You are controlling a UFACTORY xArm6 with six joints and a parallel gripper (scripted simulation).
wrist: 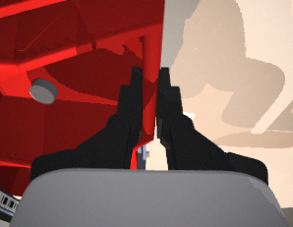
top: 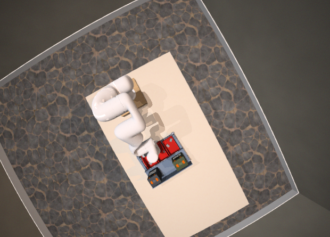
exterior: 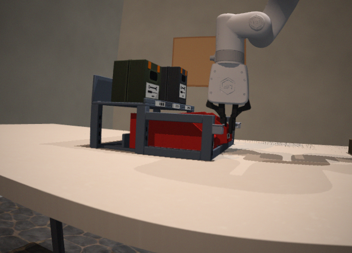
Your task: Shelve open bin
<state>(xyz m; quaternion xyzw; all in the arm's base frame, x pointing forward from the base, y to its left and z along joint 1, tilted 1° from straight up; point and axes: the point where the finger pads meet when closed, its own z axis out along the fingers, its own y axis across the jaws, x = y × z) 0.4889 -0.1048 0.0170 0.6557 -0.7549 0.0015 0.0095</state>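
Now: hand 14 cm short of the shelf, 2 cm to the left of it and 6 cm above it. Round my hand: black box 17 cm ahead, 14 cm to the right, 10 cm above; green box 21 cm ahead, 8 cm to the left, 9 cm above.
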